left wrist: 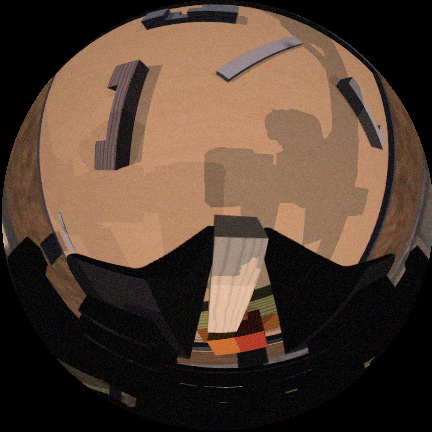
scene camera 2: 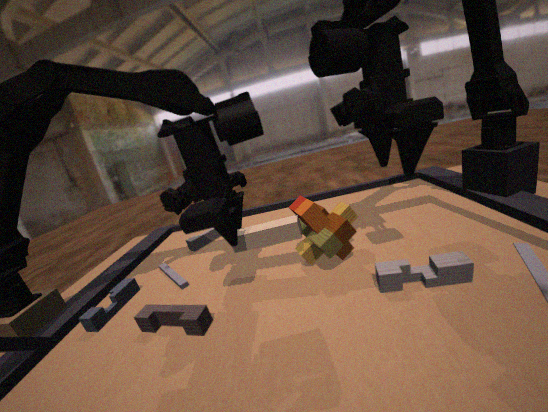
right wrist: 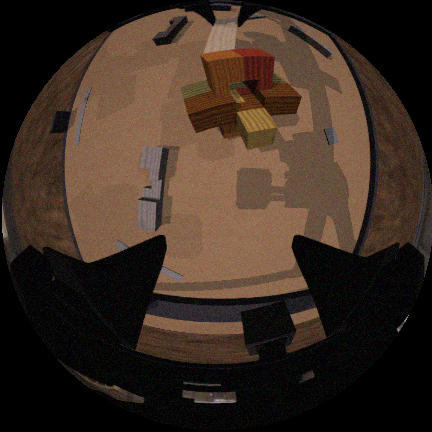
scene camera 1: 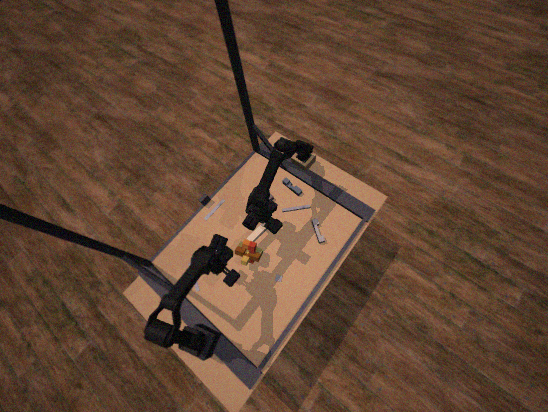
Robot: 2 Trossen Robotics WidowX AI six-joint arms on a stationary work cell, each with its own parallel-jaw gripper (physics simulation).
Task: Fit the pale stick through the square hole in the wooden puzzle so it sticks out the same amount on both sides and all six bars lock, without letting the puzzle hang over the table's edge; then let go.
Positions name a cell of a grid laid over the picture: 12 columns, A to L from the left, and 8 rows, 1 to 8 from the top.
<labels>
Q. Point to a dark raised rim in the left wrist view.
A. K4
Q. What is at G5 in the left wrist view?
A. A pale stick.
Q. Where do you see a pale stick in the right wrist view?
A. At G1
</labels>
